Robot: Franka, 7 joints.
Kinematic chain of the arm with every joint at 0, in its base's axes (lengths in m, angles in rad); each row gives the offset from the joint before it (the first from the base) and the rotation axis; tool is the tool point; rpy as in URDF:
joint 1: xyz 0 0 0.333 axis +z
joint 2: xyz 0 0 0 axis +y
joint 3: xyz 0 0 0.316 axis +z
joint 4: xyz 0.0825 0 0 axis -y
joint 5: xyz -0.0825 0 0.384 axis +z
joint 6: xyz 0 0 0 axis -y
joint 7: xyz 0.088 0 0 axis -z
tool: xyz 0 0 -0.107 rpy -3.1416 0 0
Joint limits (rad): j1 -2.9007..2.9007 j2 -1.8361..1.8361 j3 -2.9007..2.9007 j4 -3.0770..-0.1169 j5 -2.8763..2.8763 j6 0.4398..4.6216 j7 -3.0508..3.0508
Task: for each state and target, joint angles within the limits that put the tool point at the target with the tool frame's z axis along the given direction. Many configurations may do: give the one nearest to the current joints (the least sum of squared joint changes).
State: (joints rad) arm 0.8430 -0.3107 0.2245 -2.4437 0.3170 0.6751 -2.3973
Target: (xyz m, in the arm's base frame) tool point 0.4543 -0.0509 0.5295 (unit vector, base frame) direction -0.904 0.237 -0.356
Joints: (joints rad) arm 0.1629 0.1693 -0.3530 -1.5779 0.1717 0.5333 -2.3973
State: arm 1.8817 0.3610 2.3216 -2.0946 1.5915 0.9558 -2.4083
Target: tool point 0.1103 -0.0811 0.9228 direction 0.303 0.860 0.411
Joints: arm 2.7071 0.9678 2.9007 -2.0110 1.8796 1.4989 -2.4083
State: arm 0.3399 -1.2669 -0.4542 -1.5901 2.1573 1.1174 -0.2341
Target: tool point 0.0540 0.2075 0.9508 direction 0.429 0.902 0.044
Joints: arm -0.5869 -1.1956 0.1956 -1.8240 1.7630 1.7095 -0.2341
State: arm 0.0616 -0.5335 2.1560 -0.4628 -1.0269 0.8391 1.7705
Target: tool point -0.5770 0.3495 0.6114 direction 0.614 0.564 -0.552
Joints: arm -0.0782 -0.7070 2.4911 -0.7837 -0.5986 1.2250 1.7705
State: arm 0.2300 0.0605 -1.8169 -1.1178 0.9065 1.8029 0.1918
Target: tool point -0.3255 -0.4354 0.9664 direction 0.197 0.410 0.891
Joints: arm 0.4671 -0.8549 -1.2669 -0.5890 1.7454 1.8380 0.1918
